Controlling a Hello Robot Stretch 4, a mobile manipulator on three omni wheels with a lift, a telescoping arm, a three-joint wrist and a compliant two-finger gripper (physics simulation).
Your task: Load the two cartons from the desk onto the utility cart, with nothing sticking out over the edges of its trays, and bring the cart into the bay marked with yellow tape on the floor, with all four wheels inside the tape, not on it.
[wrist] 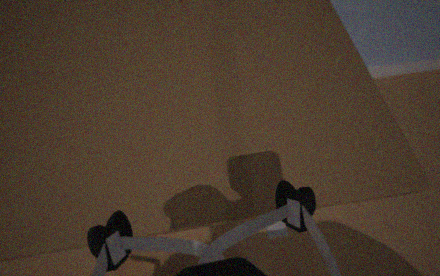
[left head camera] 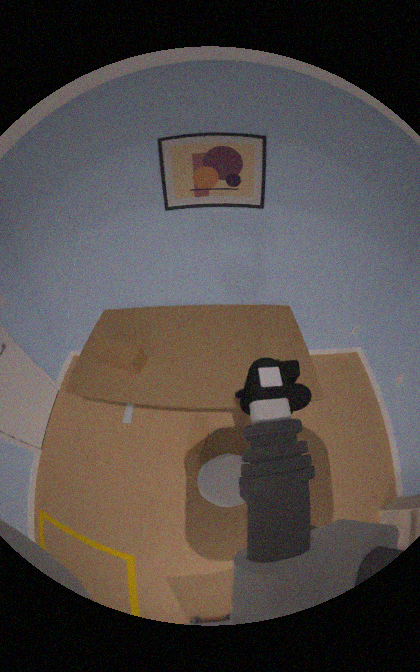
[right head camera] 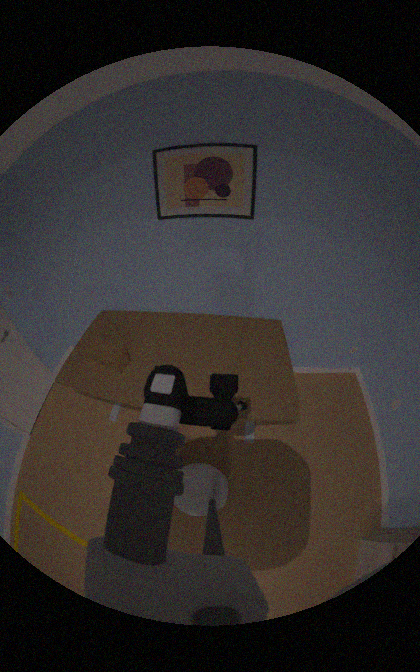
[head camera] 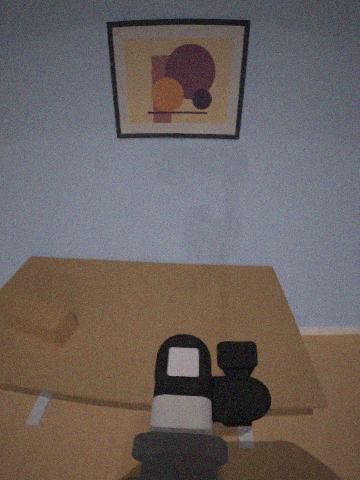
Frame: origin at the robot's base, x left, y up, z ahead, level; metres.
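Seen in the pictures: gripper, fingertip midpoint: (wrist: 205, 212).
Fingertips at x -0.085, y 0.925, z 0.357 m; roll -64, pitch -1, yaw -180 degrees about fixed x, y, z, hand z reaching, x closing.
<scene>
A point is followed by its place in that frame.
One carton (head camera: 47, 322) {y 0.812, x 0.536, z 0.594 m} (left head camera: 122, 357) (right head camera: 110, 355) lies on the left part of the brown desk (head camera: 165, 300) {y 0.693, x 0.101, z 0.856 m} (left head camera: 210, 335) (right head camera: 210, 345) (wrist: 125, 100) {y 0.694, x 0.055, z 0.675 m}. The second carton cannot be made out; the wrist hides part of the desk in the head views. My gripper (wrist: 205, 212) {y 0.926, x -0.085, z 0.357 m} is open and empty over the desk's front edge, right of the middle. Its shadow falls on the desktop. The dark wrist mostly hides the fingers in the head views. Yellow tape (left head camera: 132, 575) (right head camera: 21, 498) marks part of the bay at lower left. I cannot identify the cart with certainty.
Pale desk legs (head camera: 39, 409) (left head camera: 128, 414) show below the front edge. A white door (left head camera: 25, 395) stands at the left. A pale block-like object (left head camera: 400, 517) (right head camera: 375, 557) is at lower right. A framed picture (head camera: 178, 80) {y 1.617, x 0.056, z 1.162 m} hangs on the blue wall behind the desk.
</scene>
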